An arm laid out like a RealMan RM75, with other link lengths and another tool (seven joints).
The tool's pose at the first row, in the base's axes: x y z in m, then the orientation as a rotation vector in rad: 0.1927 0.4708 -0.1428 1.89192 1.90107 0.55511
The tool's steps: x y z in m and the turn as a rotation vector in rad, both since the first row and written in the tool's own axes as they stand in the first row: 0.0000 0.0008 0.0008 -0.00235 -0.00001 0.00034; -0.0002 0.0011 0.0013 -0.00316 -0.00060 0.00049; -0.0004 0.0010 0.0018 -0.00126 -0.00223 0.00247; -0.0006 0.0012 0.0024 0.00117 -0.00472 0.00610; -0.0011 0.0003 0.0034 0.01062 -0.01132 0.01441; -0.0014 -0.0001 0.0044 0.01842 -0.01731 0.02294; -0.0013 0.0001 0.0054 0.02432 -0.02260 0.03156; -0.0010 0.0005 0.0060 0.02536 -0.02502 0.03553; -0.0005 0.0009 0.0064 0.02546 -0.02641 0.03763; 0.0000 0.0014 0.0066 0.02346 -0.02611 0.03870; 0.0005 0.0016 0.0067 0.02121 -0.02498 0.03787; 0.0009 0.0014 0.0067 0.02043 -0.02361 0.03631; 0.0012 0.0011 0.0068 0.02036 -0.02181 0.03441
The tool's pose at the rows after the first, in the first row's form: 0.1938 0.4708 -0.1430 1.89081 1.89931 0.55720; 0.1943 0.4706 -0.1433 1.89042 1.89831 0.55732; 0.1945 0.4704 -0.1438 1.89358 1.89680 0.55461; 0.1950 0.4702 -0.1442 1.89873 1.89368 0.55106; 0.1948 0.4697 -0.1455 1.91284 1.88832 0.53865; 0.1950 0.4694 -0.1466 1.92615 1.88205 0.52831; 0.1957 0.4695 -0.1473 1.93837 1.87491 0.52034; 0.1964 0.4698 -0.1476 1.94295 1.87059 0.51812; 0.1969 0.4703 -0.1477 1.94507 1.86796 0.51721; 0.1974 0.4708 -0.1476 1.94496 1.86601 0.51957; 0.1977 0.4713 -0.1476 1.94280 1.86607 0.52244; 0.1975 0.4717 -0.1477 1.94081 1.86781 0.52407; 0.1973 0.4720 -0.1479 1.93894 1.87054 0.52543
